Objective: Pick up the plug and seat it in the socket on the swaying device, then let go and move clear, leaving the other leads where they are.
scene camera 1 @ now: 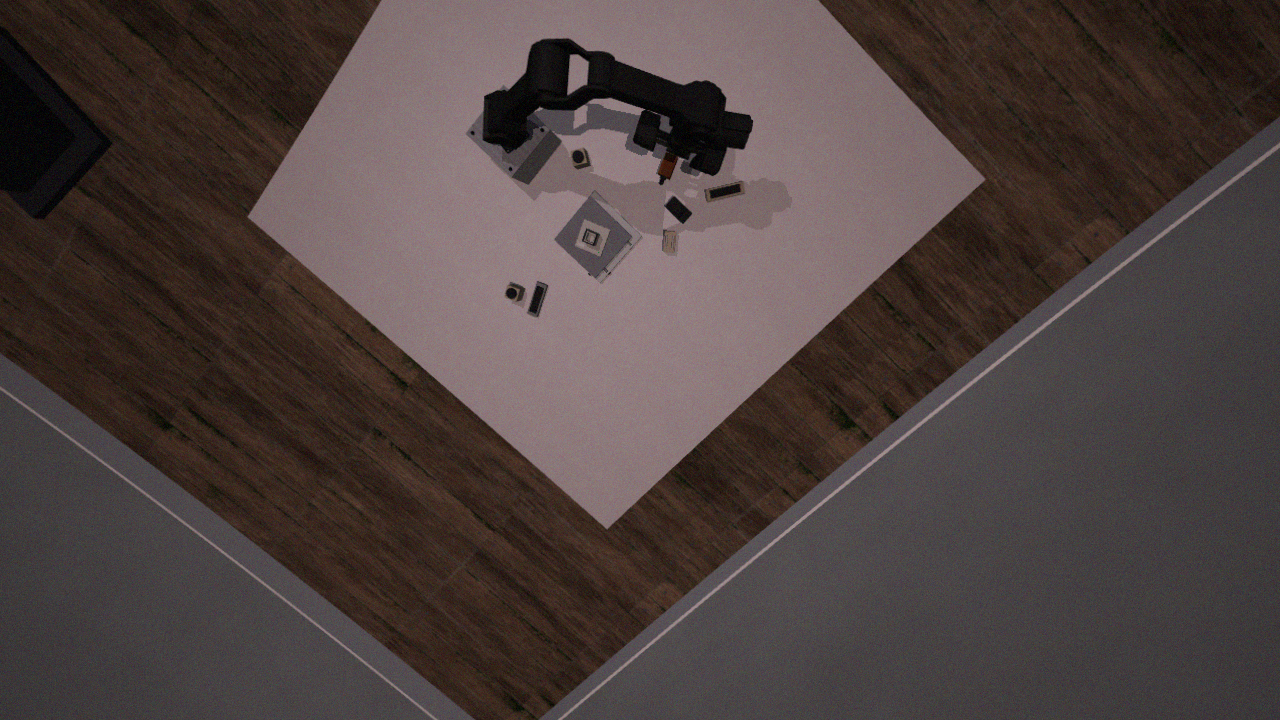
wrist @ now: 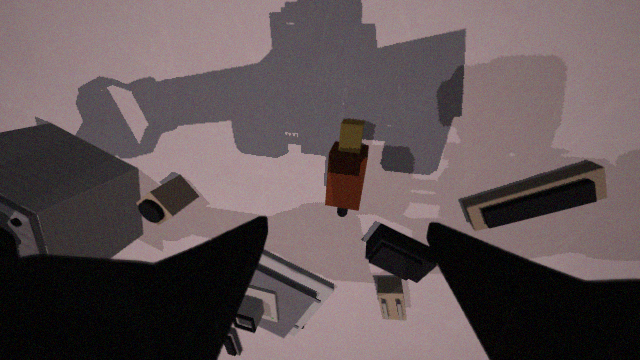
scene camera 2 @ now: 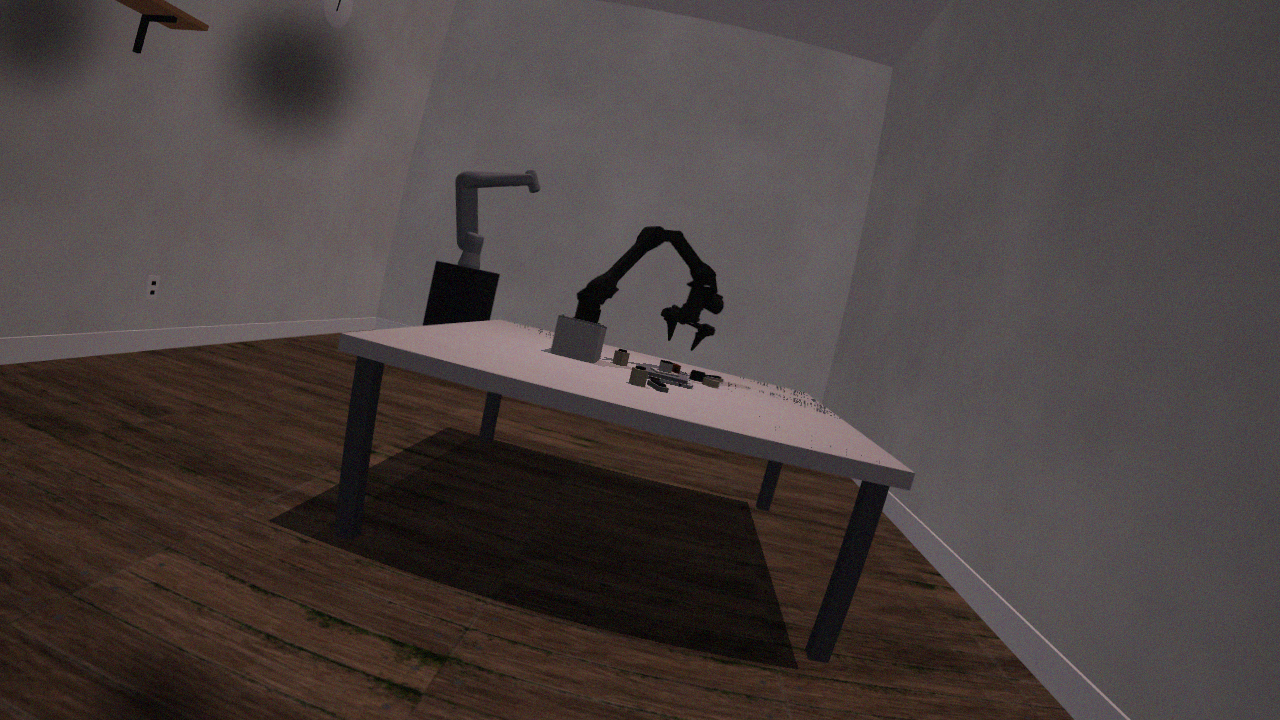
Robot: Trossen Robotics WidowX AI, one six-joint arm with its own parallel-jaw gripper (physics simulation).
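The orange plug (scene camera 1: 666,167) (scene camera 2: 675,368) (wrist: 344,187) with a yellow end lies on the table, its small black tip pointing toward the bottom of the wrist view. My gripper (scene camera 1: 677,147) (scene camera 2: 682,342) (wrist: 347,227) is open and empty above the table. Its fingers stand wide to either side of the plug's lower end in the wrist view, apart from it. The swaying device (scene camera 1: 606,259) (wrist: 295,300) is a grey plate with a pale square and a raised rectangular socket (scene camera 1: 590,237) (wrist: 248,315). My left finger hides part of the device in the wrist view.
A black connector (scene camera 1: 677,209) (wrist: 400,252), a beige two-pronged connector (scene camera 1: 669,241) (wrist: 392,297) and a long beige connector (scene camera 1: 724,190) (wrist: 540,197) lie nearby. A round-faced connector (scene camera 1: 580,157) (wrist: 170,197) is near the arm's base (wrist: 75,185). Another round-faced one (scene camera 1: 513,291) lies beside a slotted one (scene camera 1: 537,299).
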